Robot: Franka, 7 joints.
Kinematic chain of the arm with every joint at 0, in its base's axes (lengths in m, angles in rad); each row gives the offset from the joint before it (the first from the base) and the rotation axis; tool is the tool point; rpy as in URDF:
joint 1: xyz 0 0 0.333 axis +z
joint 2: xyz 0 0 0 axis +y
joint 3: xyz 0 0 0.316 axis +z
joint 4: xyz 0.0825 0 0 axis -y
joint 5: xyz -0.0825 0 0.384 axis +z
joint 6: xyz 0 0 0 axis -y
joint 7: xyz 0.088 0 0 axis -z
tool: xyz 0 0 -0.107 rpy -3.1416 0 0
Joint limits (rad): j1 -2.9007..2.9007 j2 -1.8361..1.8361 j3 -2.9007..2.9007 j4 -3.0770..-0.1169 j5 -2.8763..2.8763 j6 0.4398..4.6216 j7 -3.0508..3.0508
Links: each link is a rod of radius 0.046 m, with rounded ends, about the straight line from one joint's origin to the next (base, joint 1, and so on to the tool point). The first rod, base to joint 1, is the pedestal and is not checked.
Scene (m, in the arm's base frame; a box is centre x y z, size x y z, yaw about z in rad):
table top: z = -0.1
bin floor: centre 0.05 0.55 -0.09 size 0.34 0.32 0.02 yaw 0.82
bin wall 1: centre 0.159 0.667 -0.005 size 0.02 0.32 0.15 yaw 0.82
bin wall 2: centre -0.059 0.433 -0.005 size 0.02 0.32 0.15 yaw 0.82
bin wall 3: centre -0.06 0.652 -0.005 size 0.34 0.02 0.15 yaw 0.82
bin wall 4: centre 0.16 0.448 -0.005 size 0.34 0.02 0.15 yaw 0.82
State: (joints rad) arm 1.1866 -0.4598 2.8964 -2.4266 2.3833 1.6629 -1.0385
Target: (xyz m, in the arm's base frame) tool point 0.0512 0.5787 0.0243
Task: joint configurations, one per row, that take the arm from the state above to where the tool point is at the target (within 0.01 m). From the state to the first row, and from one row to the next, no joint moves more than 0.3 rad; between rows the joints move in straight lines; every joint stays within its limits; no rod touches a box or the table.
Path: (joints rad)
1: 0.9417 -0.5290 2.6822 -2.3586 2.4522 1.7934 -1.0364
2: 0.6969 -0.5982 2.4680 -2.2905 2.5211 1.9240 -1.0342
3: 0.4520 -0.6674 2.2538 -2.2225 2.5900 2.0545 -1.0321
4: 0.2211 -0.7944 2.1602 -2.2089 2.5776 2.0256 -1.0337
5: -0.0098 -0.9213 2.0666 -2.1953 2.5652 1.9967 -1.0353
6: -0.2407 -1.0482 1.9729 -2.1817 2.5528 1.9678 -1.0369
7: -0.4717 -1.1752 1.8793 -2.1681 2.5405 1.9389 -1.0385
8: -0.6812 -1.3837 2.1518 -1.9470 2.5414 1.9225 -1.0385

